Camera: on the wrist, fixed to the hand. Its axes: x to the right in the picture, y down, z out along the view.
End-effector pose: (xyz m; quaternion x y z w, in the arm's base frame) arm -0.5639 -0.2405 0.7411 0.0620 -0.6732 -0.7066 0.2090
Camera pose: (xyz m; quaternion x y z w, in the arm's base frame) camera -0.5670 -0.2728 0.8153 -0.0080 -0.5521 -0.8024 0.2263
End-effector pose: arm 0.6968 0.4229 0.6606 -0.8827 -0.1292 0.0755 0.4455
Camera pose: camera 0.7420 0.3733 0.6152 -0.9464 -0.1200 0.0834 0.2879
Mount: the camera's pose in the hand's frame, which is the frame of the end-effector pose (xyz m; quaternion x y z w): 0.0294 0.0721 -0.0224 -0.1658 -0.0184 0.0318 0.9855
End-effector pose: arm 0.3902 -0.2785 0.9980 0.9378 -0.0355 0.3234 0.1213
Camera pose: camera 0.3895 -0.3423 1.0479 0.9089 -0.1207 0.2994 0.2641
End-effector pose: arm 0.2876 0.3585 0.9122 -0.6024 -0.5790 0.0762 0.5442
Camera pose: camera 0.3574 0.3877 0.8833 -0.7009 -0.5741 0.0075 0.4233
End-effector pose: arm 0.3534 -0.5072 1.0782 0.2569 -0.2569 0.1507 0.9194
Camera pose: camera 0.3569 -0.4313 1.1064 0.0953 -0.3032 0.1304 0.9391
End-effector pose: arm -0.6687 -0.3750 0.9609 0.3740 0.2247 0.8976 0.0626
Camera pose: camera -0.7013 -0.4390 0.9984 0.3819 0.0596 0.9169 0.0993
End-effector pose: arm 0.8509 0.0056 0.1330 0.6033 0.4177 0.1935 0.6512
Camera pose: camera 0.8686 0.0560 0.1939 0.5034 0.3484 0.2696 0.7433
